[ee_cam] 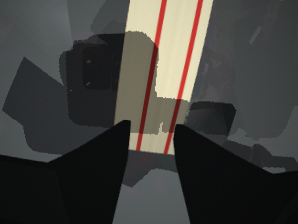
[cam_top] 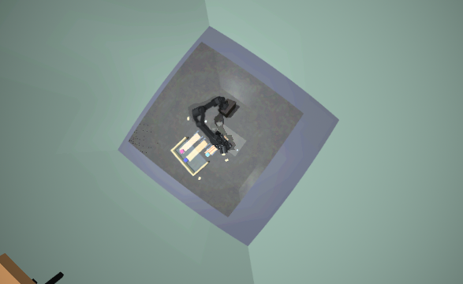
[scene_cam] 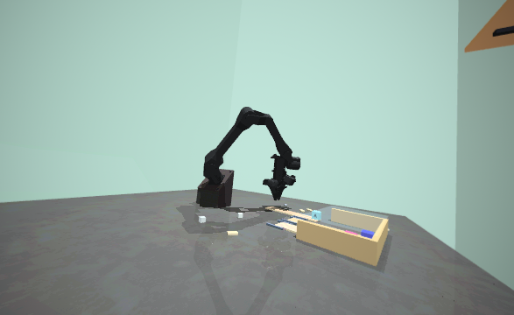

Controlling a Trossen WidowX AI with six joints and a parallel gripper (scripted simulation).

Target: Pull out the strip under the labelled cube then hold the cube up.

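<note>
Right now my gripper tip is 23 cm short of the grid-patterned strip, 15 cm to the left of it and 4 cm above it.
</note>
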